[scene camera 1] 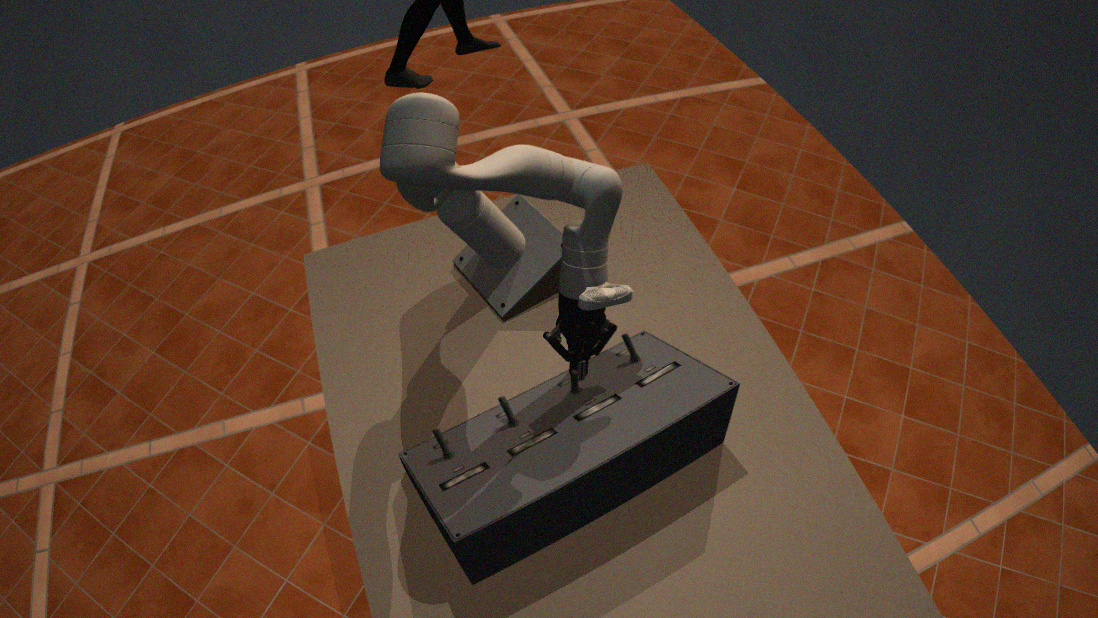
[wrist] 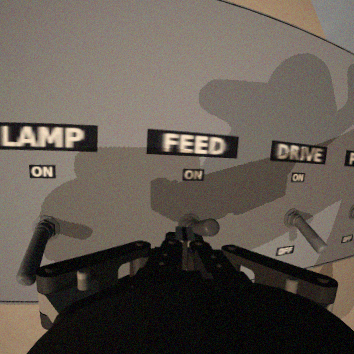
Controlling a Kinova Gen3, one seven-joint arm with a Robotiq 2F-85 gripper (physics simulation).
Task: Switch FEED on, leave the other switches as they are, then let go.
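Frame: origin at the arm's base, x left, y back, z up, level; millimetres.
Seen in the pictures: gripper, fingertip midpoint: (scene camera 1: 578, 378) (wrist: 182, 237); arm's base, link origin: (scene camera 1: 505, 248).
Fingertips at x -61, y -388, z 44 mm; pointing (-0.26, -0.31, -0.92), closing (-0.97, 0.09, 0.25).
Note:
Pixels of each thing's top centre, then the offset from my fingertips to it. Level surfaces: height alone.
- FEED switch lever, top centre: (wrist: 212, 226) (scene camera 1: 574, 371) dz +35, dx -11, dy -7 mm
- FEED label, top centre: (wrist: 196, 141) (scene camera 1: 597, 405) dz +22, dx -10, dy -76 mm
- LAMP lever, top centre: (wrist: 22, 253) (scene camera 1: 630, 339) dz +24, dx +109, dy +8 mm
- DRIVE lever, top centre: (wrist: 323, 231) (scene camera 1: 506, 402) dz +24, dx -131, dy +4 mm
- beige table, surface height: dz -106 mm
- fourth lever, top centre: (scene camera 1: 439, 435) dz +24, dx -251, dy +2 mm
The FEED switch lever (scene camera 1: 574, 382) (wrist: 207, 227) stands more upright than its neighbours, below the FEED label (wrist: 193, 144) and its ON mark in the wrist view. My gripper (scene camera 1: 581, 373) (wrist: 182, 237) is shut and empty. Its fingertips are at the lever's OFF side, very close to it or touching; the exact contact is hidden. The LAMP lever (scene camera 1: 630, 348) (wrist: 36, 255) and the DRIVE lever (scene camera 1: 507, 411) (wrist: 310, 232) lean away from their ON marks. FEED's OFF mark is hidden behind the gripper.
The dark switch box (scene camera 1: 614, 479) stands on the beige table (scene camera 1: 799, 529). A fourth lever (scene camera 1: 440, 444) is at the box's left end in the scene view. The arm's base plate (scene camera 1: 503, 287) is behind the box. A dark figure's legs (scene camera 1: 411, 42) show on the tiled floor behind.

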